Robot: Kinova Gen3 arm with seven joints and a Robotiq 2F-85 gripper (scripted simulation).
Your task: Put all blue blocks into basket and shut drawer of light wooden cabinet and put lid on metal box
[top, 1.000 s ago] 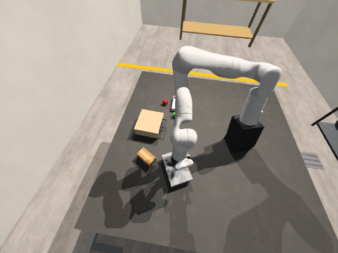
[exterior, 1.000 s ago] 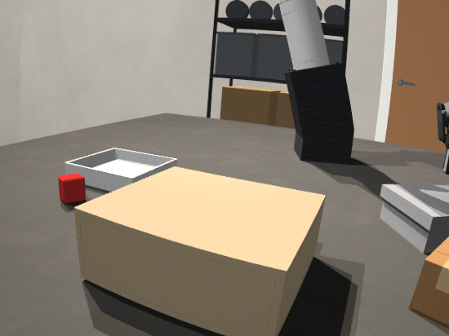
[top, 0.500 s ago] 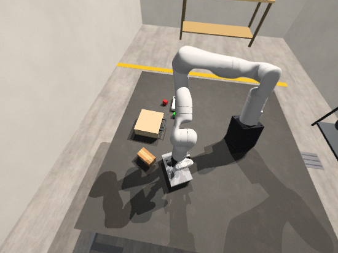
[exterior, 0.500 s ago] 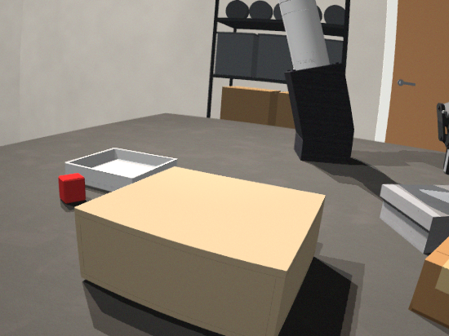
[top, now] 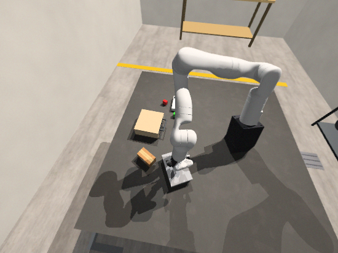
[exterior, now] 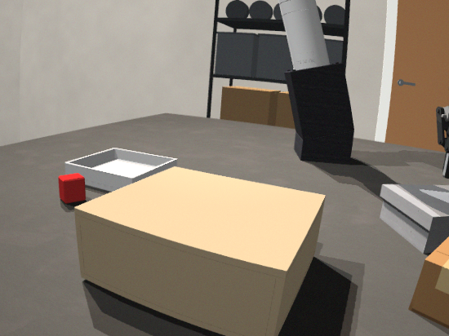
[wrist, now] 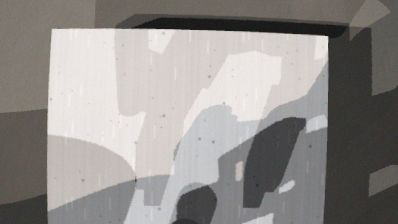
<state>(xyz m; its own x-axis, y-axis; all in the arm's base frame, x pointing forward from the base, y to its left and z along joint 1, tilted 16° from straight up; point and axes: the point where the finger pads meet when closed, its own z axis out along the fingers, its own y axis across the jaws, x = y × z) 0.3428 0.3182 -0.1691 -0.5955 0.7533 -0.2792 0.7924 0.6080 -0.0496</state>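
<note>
The lid is 50 mm below my hand. From my hand the other things lie so: grey metal box 70 mm below; brown box 200 mm ahead, 60 mm below; drawer 260 mm ahead, 240 mm to the right, 60 mm below.
</note>
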